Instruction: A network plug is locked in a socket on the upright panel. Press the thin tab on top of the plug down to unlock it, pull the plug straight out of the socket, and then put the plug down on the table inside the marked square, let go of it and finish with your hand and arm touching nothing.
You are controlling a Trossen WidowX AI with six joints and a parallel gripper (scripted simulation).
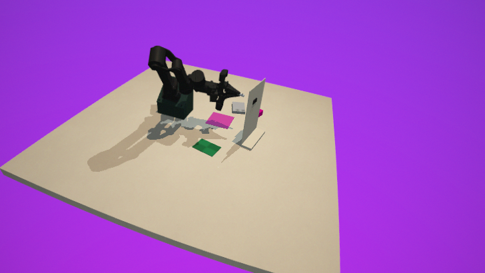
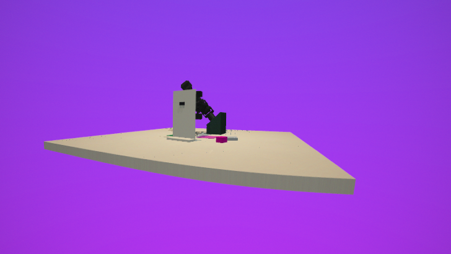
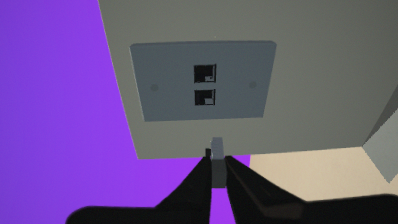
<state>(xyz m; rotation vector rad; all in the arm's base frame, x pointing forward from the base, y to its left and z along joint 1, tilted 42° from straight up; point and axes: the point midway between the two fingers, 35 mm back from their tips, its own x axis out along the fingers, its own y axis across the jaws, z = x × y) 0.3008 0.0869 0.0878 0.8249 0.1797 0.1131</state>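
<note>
Now: gripper tip 110 mm past the magenta marked square, 50 mm to the right of it and 200 mm above it. Round my gripper tip: grey network plug: right at my gripper tip; upright grey panel: 80 mm ahead, 20 mm to the right, 80 mm below.
</note>
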